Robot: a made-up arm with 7 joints.
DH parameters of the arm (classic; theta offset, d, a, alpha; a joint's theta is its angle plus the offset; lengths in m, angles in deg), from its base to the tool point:
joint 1: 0 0.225 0 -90
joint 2: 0 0 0 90
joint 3: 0 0.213 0.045 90
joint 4: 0 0 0.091 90
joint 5: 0 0.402 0 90
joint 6: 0 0 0.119 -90
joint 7: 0 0.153 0 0
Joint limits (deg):
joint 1: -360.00..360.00
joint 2: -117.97..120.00
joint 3: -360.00..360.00
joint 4: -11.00..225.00
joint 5: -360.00..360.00
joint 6: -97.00..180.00
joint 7: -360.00..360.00
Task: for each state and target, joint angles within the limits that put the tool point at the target. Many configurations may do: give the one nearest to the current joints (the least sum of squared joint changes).
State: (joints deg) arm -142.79 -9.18 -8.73 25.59 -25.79 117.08 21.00
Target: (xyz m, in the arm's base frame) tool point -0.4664 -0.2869 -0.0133
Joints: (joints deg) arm -139.86 29.25 -2.73 73.24 -32.67 68.42 21.00
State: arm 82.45 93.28 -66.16 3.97 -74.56 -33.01 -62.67
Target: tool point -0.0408 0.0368 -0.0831
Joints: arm 80.26 53.62 -35.47 5.02 -83.99 -57.67 -62.67
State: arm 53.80 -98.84 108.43 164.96 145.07 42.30 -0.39
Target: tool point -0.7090 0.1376 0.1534
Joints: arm 37.32 -93.17 100.54 119.02 149.82 3.90 -0.39
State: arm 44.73 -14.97 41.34 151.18 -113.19 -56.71 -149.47
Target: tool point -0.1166 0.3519 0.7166
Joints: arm 41.97 -0.42 38.76 134.52 -118.99 -53.09 -149.47
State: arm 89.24 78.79 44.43 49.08 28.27 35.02 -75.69
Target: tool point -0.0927 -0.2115 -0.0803
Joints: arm 96.73 58.17 28.34 16.47 15.77 72.02 -75.69
